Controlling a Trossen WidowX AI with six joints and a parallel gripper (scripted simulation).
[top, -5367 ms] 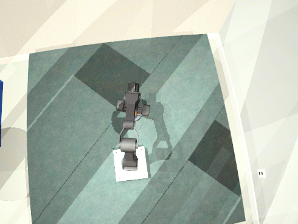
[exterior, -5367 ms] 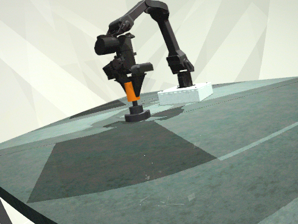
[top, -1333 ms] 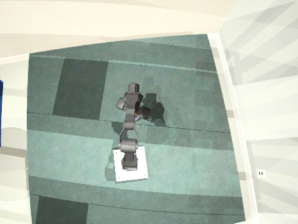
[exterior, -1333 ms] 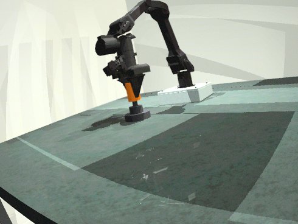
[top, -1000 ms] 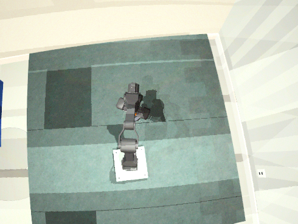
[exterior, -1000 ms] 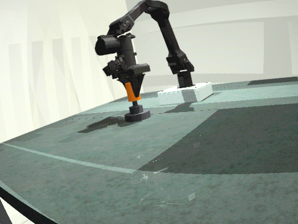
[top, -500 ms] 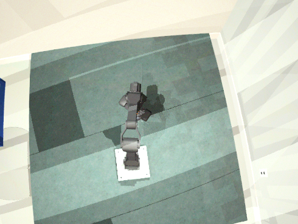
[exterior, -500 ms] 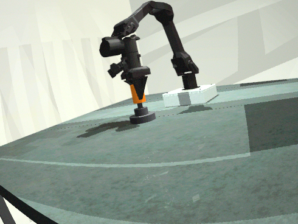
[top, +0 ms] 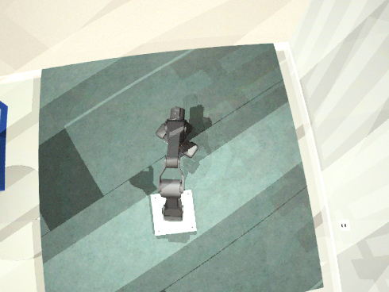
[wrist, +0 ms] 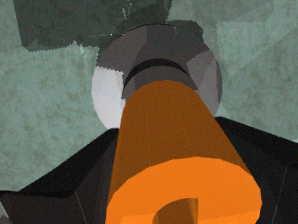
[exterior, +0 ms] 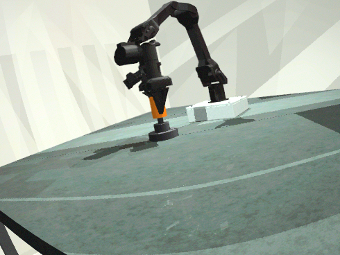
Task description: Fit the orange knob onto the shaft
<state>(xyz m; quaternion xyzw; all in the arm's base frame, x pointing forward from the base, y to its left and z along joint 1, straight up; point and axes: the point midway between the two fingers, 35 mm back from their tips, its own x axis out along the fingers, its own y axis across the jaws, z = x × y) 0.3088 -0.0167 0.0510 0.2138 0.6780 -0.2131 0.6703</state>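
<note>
The orange knob is 2 cm above my gripper tip. From my gripper tip the other things lie so: dark pedestal 4 cm below.
</note>
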